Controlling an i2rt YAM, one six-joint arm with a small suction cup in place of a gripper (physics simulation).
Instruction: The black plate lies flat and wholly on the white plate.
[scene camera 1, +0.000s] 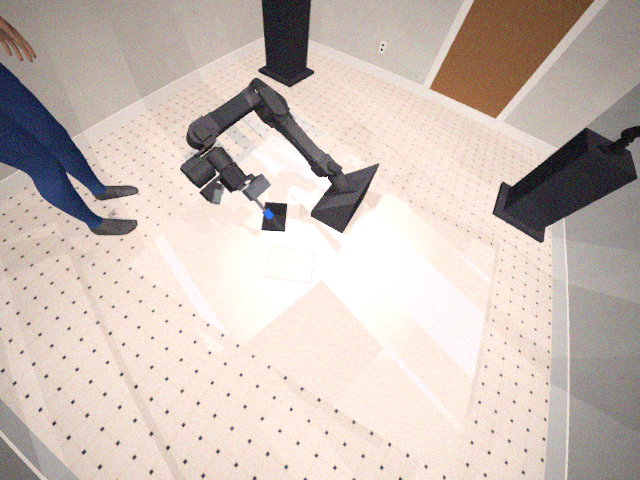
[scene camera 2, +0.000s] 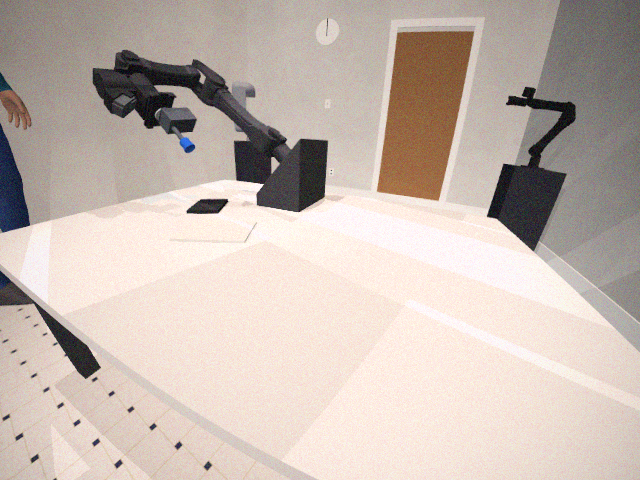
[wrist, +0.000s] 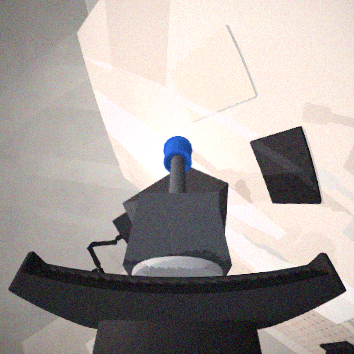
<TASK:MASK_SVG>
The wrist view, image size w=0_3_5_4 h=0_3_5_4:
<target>my suction cup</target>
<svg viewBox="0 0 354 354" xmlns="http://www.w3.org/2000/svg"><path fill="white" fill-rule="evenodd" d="M8 287L8 290L46 311L74 323L97 329L92 354L262 354L257 329L270 327L296 317L346 291L328 255L324 252L318 253L305 265L226 275L232 264L215 193L186 193L185 172L189 170L192 164L192 146L187 138L179 135L168 138L163 146L163 165L170 172L168 193L140 192L122 263L128 275L49 264L44 262L34 251L30 251L26 254Z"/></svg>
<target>black plate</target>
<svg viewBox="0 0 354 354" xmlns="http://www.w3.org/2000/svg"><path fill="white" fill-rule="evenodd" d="M301 125L249 141L272 203L309 204L321 202L313 162Z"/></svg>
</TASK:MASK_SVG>
